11 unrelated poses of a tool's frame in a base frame.
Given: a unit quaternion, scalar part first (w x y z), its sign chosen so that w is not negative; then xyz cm.
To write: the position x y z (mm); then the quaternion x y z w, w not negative. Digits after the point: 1 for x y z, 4 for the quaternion.
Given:
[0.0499, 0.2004, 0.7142, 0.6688, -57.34, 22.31, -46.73]
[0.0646, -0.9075, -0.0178, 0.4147, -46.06, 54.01, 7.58]
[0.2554, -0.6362, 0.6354, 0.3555, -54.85, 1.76, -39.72]
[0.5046, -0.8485, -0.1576, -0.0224, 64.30, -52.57, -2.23]
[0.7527, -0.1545, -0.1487, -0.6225, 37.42, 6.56, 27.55]
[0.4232, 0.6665, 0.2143, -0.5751, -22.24, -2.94, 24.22]
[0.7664, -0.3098, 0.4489, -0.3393, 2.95, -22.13, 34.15]
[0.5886, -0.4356, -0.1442, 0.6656, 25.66, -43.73, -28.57]
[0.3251, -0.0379, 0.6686, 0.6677, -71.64, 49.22, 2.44]
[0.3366, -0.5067, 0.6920, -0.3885, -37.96, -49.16, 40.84]
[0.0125, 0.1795, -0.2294, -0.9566, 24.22, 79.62, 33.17]
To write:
[-573.4, 223.1, -467.3, 0.2004, 0.7142, 0.6688, 0.0499]
[-460.6, 540.1, 75.8, -0.9075, -0.0178, 0.4147, 0.0646]
[-548.5, 17.6, -397.2, -0.6362, 0.6354, 0.3555, 0.2554]
[643.0, -525.7, -22.3, -0.8485, -0.1576, -0.0224, 0.5046]
[374.2, 65.6, 275.5, -0.1545, -0.1487, -0.6225, 0.7527]
[-222.4, -29.4, 242.2, 0.6665, 0.2143, -0.5751, 0.4232]
[29.5, -221.3, 341.5, -0.3098, 0.4489, -0.3393, 0.7664]
[256.6, -437.3, -285.7, -0.4356, -0.1442, 0.6656, 0.5886]
[-716.4, 492.2, 24.4, -0.0379, 0.6686, 0.6677, 0.3251]
[-379.6, -491.6, 408.4, -0.5067, 0.6920, -0.3885, 0.3366]
[242.2, 796.2, 331.7, 0.1795, -0.2294, -0.9566, 0.0125]

